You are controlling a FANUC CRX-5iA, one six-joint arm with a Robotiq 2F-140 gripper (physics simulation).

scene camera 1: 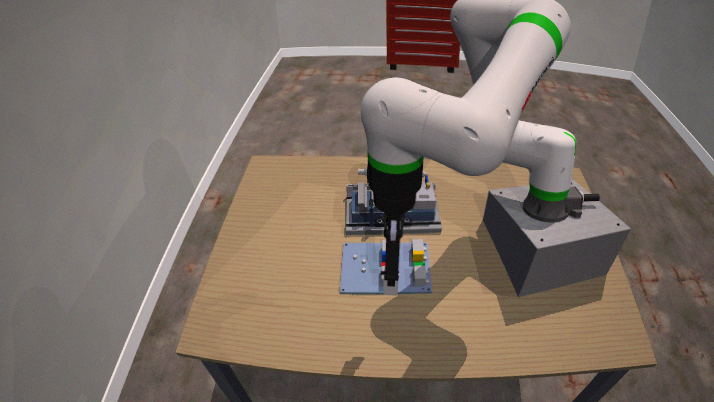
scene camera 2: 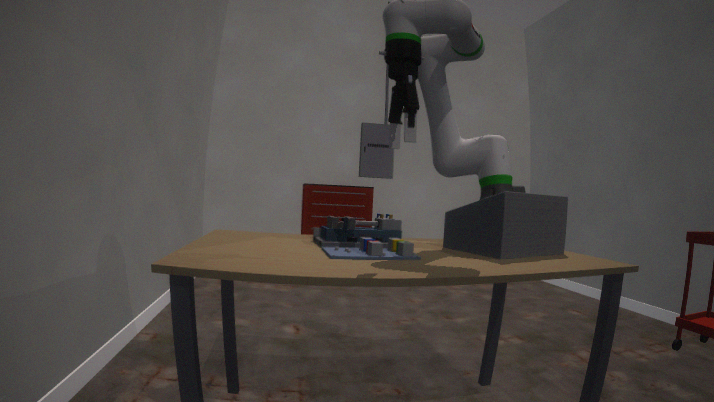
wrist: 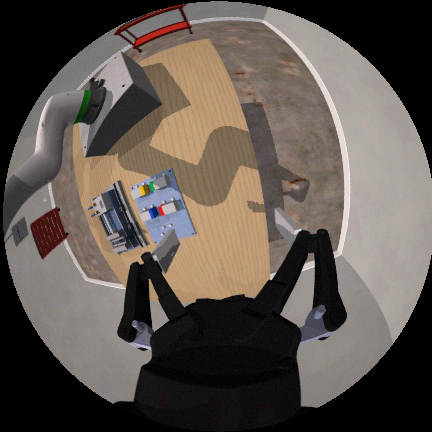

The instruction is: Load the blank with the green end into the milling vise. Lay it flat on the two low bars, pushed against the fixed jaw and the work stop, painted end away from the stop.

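The blank with the green end (scene camera 1: pixel 419 275) (scene camera 2: pixel 405 249) (wrist: pixel 161 181) lies on the blue plate (scene camera 1: pixel 360 283) (scene camera 2: pixel 345 255) (wrist: pixel 185 220), its green end facing the yellow-ended blank. The milling vise (scene camera 1: pixel 425 215) (scene camera 2: pixel 370 233) (wrist: pixel 114 220) stands behind the plate; its two grey jaws (wrist: pixel 119 243) are at the end away from the arm's base. In scene camera 1 my gripper hides part of it. The low bars and work stop cannot be made out. My gripper (scene camera 1: pixel 391 275) (scene camera 2: pixel 402 134) (wrist: pixel 224 227) is wide open and empty, high above the plate area.
The yellow-ended blank (scene camera 1: pixel 418 256) (wrist: pixel 144 190), blue-ended blank (wrist: pixel 152 213) and red-ended blank (wrist: pixel 170 206) are also on the plate. Small white pegs stand on it. The grey base block (scene camera 1: pixel 560 260) (scene camera 2: pixel 530 225) (wrist: pixel 125 105) is at the table's right in scene camera 1.
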